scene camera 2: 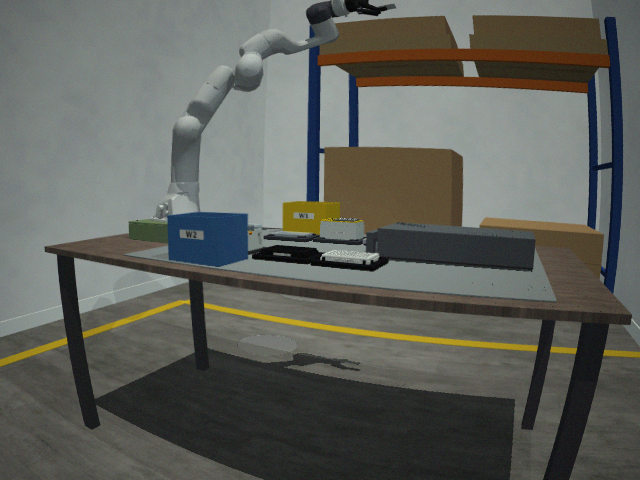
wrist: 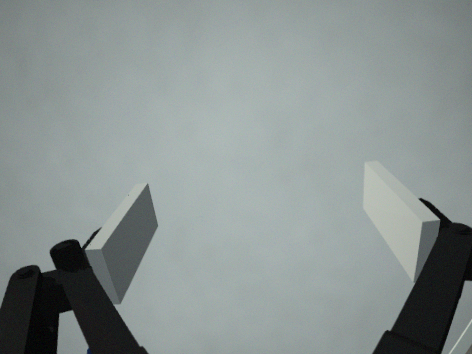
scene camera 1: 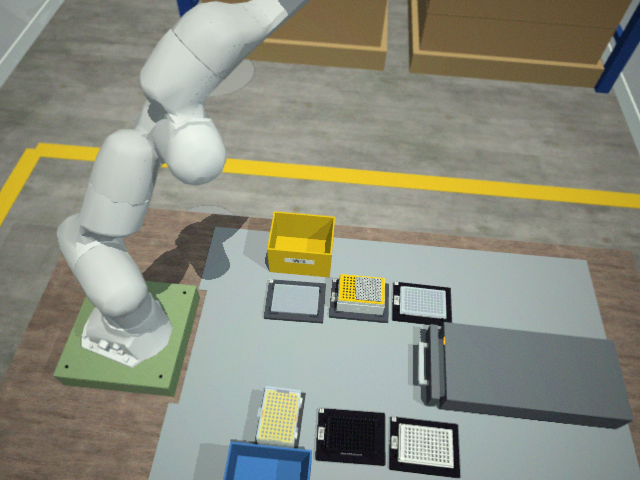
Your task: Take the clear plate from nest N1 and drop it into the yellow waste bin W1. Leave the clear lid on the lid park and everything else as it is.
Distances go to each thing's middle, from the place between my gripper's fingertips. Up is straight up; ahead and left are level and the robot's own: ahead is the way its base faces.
The yellow-topped tip box point(scene camera 1: 359, 294) lies 95 cm below my hand, 20 cm to the right of it and 14 cm behind it. From my hand the other things lie so: clear plate point(scene camera 1: 422, 302) (97 cm below, 18 cm to the right, 4 cm ahead); then black nest N1 point(scene camera 1: 397, 316) (99 cm below, 18 cm to the right, 4 cm ahead); then long grey device point(scene camera 1: 558, 378) (95 cm below, 35 cm to the right, 28 cm ahead).
